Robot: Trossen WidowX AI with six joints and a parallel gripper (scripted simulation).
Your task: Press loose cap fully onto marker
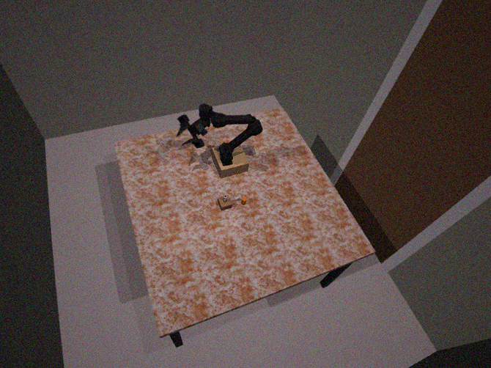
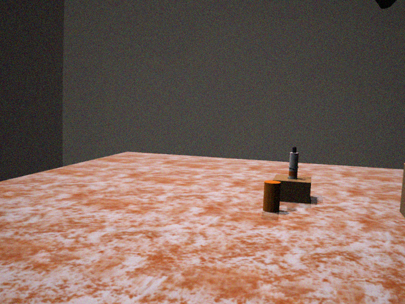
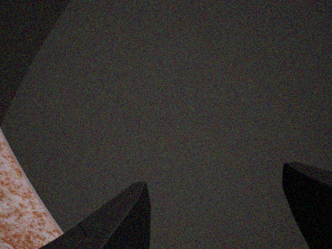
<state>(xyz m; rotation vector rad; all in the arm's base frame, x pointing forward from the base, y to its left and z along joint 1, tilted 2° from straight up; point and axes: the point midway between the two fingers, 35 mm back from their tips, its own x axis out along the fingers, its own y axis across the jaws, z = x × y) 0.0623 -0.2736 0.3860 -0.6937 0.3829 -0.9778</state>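
The orange cap lies 190 mm ahead of my gripper tip, 330 mm to the left of it and 450 mm below it. The rest, counted from my gripper tip: tan holder block (160 mm ahead, 210 mm to the left, 450 mm below).
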